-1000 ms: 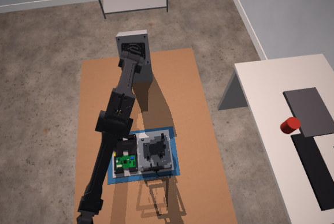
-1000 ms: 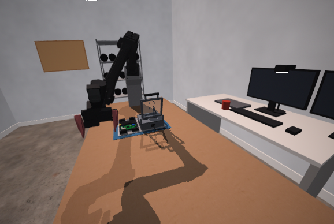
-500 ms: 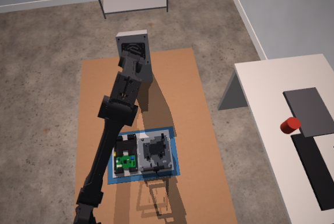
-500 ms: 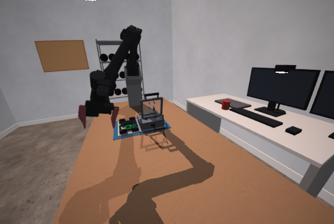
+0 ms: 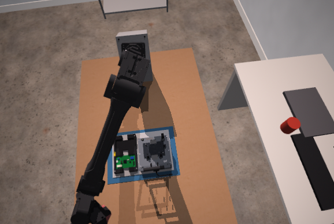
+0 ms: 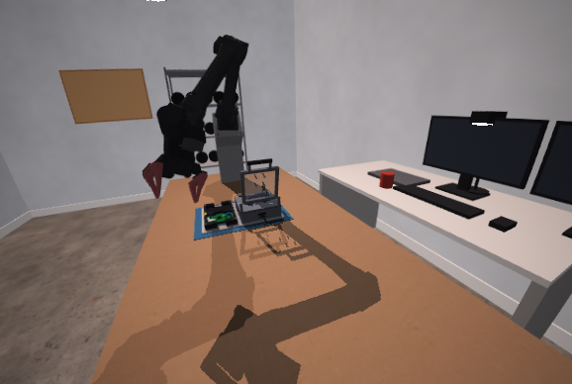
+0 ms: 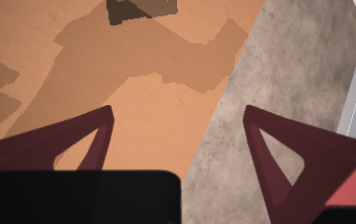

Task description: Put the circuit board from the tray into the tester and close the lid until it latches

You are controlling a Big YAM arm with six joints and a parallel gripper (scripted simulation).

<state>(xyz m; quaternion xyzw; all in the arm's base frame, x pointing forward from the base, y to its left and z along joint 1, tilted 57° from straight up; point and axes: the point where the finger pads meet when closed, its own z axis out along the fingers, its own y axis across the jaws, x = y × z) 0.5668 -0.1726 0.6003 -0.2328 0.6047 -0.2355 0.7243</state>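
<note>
The green circuit board is 33 cm behind my hand, 23 cm below it and 4 cm to the left of it. From my hand the other things lie so: clear lid (28 cm behind, 22 cm to the left, 7 cm below).
</note>
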